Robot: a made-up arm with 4 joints.
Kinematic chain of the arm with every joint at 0, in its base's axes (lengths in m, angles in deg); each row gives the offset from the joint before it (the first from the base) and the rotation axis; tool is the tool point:
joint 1: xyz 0 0 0.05 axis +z
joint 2: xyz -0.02 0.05 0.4 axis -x
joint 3: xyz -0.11 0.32 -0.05 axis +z
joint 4: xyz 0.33 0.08 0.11 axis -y
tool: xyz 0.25 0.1 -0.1
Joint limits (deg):
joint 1: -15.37..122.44
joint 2: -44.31..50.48
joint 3: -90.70..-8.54
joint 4: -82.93..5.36
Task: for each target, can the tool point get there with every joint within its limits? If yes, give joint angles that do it. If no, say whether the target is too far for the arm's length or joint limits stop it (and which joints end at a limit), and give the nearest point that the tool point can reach.
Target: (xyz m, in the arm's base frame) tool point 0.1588 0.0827 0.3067
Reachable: yes | joints 75.16 -23.42 -82.76 -4.44
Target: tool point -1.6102 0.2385 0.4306
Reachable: no: too far | nearest point -0.6456 0.1566 0.4433 | short by 0.968 m
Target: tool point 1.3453 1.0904 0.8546
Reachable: no: too far | nearest point 0.5031 0.4078 0.5900 | short by 1.116 m
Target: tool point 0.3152 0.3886 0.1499
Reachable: yes | joints 15.28 29.35 -15.52 -27.16
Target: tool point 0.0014 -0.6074 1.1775
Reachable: no: joint limits stop it (at a limit: joint 1, joint 2, joint 3, joint 4) | nearest point 0.0056 -0.1411 0.6483 | short by 0.705 m
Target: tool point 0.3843 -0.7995 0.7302
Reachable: no: joint limits stop it (at a limit: joint 1, joint 4) | nearest point 0.1644 -0.1822 0.5210 | short by 0.688 m
